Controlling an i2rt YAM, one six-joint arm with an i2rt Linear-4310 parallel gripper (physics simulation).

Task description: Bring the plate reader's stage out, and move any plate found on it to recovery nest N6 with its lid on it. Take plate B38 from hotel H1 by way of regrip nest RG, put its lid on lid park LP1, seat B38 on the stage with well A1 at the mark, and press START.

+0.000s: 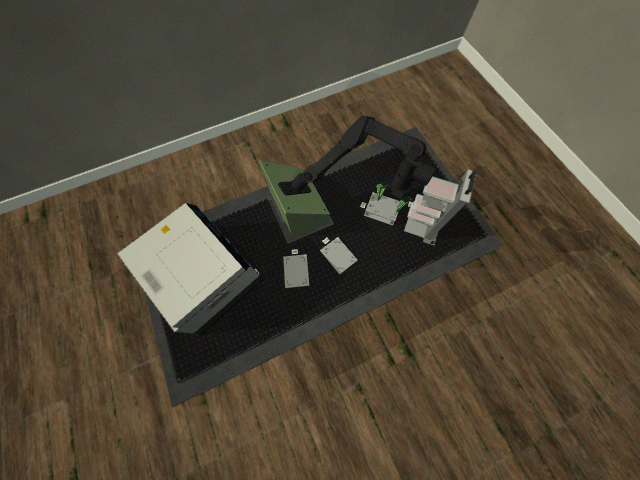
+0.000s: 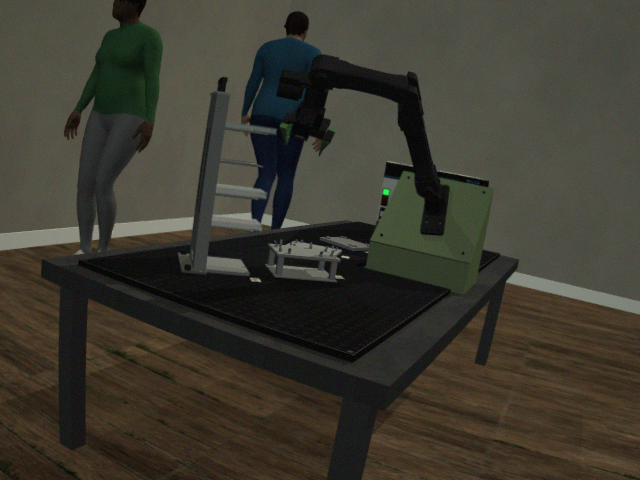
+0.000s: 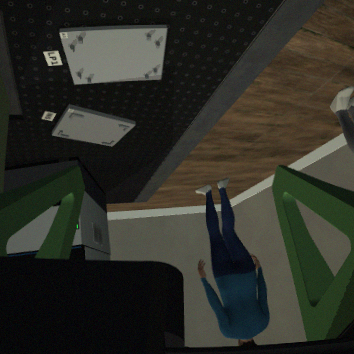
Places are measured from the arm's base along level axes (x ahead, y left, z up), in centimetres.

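Pixels of known places: gripper, between the fingertips: [image 1: 386, 206] [image 2: 302, 149] [image 3: 177, 175]; arm's base, origin of its link: [image 1: 294, 188] [image 2: 435, 209].
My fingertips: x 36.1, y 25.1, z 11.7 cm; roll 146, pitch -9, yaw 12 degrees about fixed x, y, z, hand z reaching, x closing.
Note:
Ahead of a thing's pixels: the offset from my fingertips to its top centre. "pt": to the spot under its first point. Level surfaces: height alone.
My gripper [image 1: 390, 199] [image 2: 303, 147] [image 3: 177, 175] is open and empty, high above the raised nest stand [image 1: 382, 207] [image 2: 309, 251] and beside the upper part of the hotel [image 1: 448, 214] [image 2: 209, 180]. Plates sit on several hotel shelves, among them the top plate [image 1: 440, 188] [image 2: 250, 128]; one shelf {pt dx +5.5, dy +26.5, dz -5.1 cm} [image 2: 240, 163] is thin and bare. No plate ID is readable. Lid park LP1 {dx -0.6, dy -22.8, dz -29.4 cm} [image 1: 338, 254] [image 3: 115, 55] and the nest labelled N6 {dx -5.8, dy -45.5, dz -29.6 cm} [image 1: 296, 270] [image 3: 95, 127] hold nothing. The plate reader {dx -27.9, dy -83.2, dz -0.4 cm} [image 1: 188, 263] [image 3: 95, 225] shows a green light; its stage does not show.
The green arm base [image 1: 305, 201] [image 2: 429, 222] stands between the reader and the hotel. The dark mat {dz -31.4 cm} [image 1: 310, 310] [image 2: 330, 320] lies on the table {dz -32.7 cm} [image 1: 330, 321] [image 2: 403, 361]. Two people [image 2: 126, 72] [image 2: 286, 67] stand beyond the table.

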